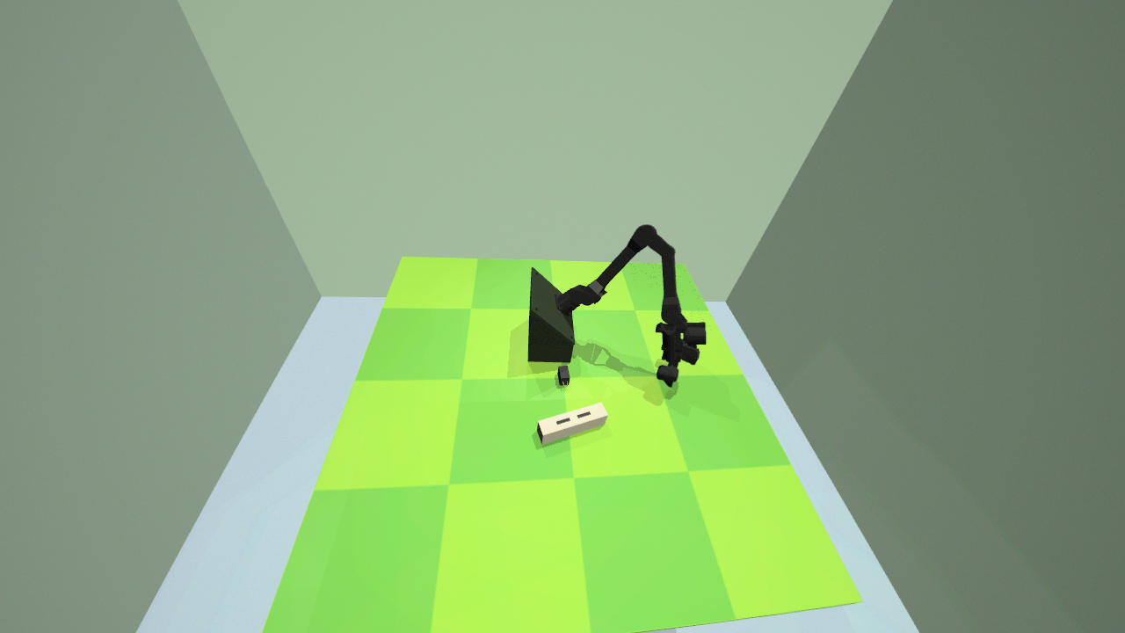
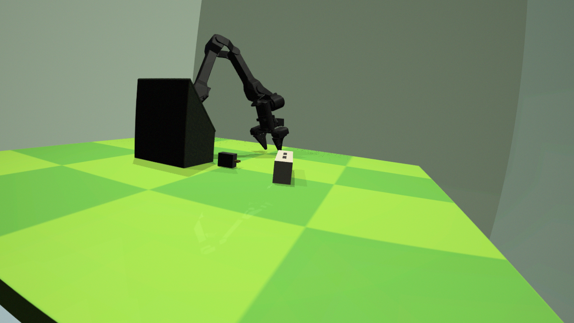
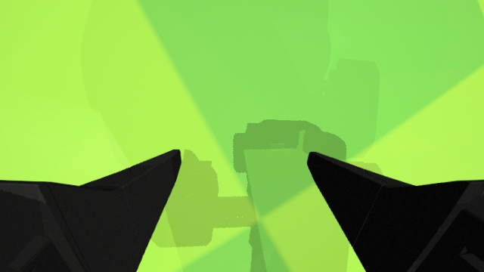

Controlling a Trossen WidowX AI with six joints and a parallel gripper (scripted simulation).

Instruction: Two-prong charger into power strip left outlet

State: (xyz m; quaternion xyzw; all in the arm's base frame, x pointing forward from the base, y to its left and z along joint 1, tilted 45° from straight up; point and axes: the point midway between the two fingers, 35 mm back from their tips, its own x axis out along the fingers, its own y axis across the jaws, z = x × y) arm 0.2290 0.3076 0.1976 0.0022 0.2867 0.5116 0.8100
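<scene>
My gripper tip is 10 mm past the charger, 380 mm to the left of it and 10 mm below it.
</scene>
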